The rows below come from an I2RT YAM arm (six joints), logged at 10 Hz.
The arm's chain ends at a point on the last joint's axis. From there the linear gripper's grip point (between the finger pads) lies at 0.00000 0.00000 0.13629 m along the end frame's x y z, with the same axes.
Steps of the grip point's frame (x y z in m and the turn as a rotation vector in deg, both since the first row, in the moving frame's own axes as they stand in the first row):
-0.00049 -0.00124 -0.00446 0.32 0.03 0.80
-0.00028 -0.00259 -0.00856 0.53 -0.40 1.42
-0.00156 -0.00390 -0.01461 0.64 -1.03 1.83
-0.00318 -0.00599 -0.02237 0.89 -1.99 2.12
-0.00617 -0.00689 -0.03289 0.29 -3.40 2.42
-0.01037 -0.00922 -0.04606 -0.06 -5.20 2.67
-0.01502 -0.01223 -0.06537 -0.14 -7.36 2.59
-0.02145 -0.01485 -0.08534 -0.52 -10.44 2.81
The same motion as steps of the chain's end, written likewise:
-0.00057 -0.00048 -0.00446 0.32 0.03 0.80
0.00066 -0.00132 -0.00855 0.53 -0.40 1.42
0.00087 -0.00234 -0.01458 0.64 -1.03 1.83
0.00151 -0.00379 -0.02227 0.89 -1.99 2.12
0.00190 -0.00603 -0.03265 0.29 -3.40 2.42
0.00198 -0.00907 -0.04550 -0.06 -5.20 2.67
0.00244 -0.01217 -0.06425 -0.14 -7.36 2.59
0.00327 -0.01547 -0.08308 -0.52 -10.44 2.81

